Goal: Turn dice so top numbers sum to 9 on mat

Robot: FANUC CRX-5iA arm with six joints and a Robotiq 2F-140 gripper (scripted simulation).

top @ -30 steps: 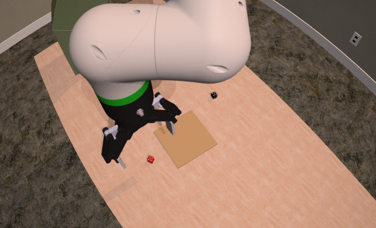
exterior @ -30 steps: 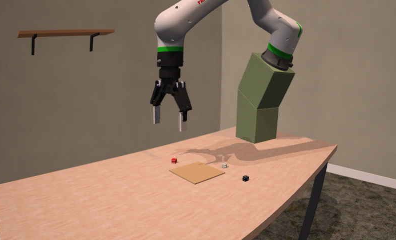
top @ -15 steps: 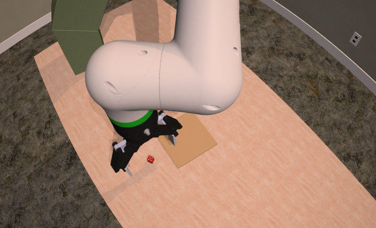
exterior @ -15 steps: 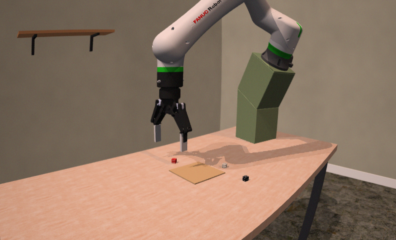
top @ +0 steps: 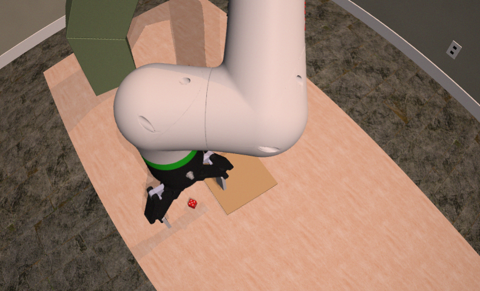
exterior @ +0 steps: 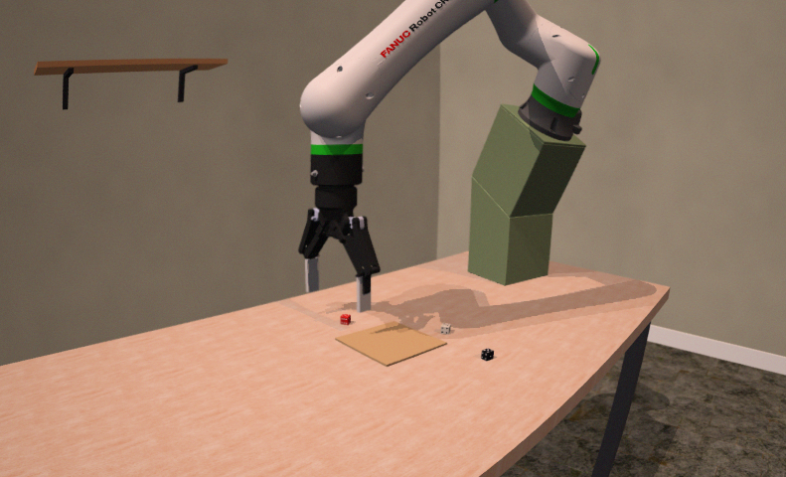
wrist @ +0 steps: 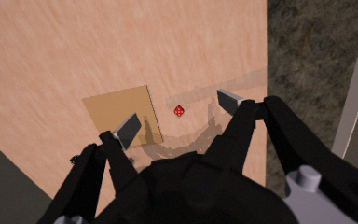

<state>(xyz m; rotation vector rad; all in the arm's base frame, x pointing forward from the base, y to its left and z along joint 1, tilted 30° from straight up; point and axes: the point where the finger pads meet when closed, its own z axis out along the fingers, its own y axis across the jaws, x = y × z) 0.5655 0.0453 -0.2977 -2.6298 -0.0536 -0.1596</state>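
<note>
Now: the red die 5 cm below my hand and 2 cm behind it. Round my hand: tan square mat: 12 cm to the left, 6 cm below, 2 cm behind; black die: 29 cm to the left, 10 cm behind, 5 cm below; white die: 16 cm to the left, 13 cm behind, 5 cm below.
</note>
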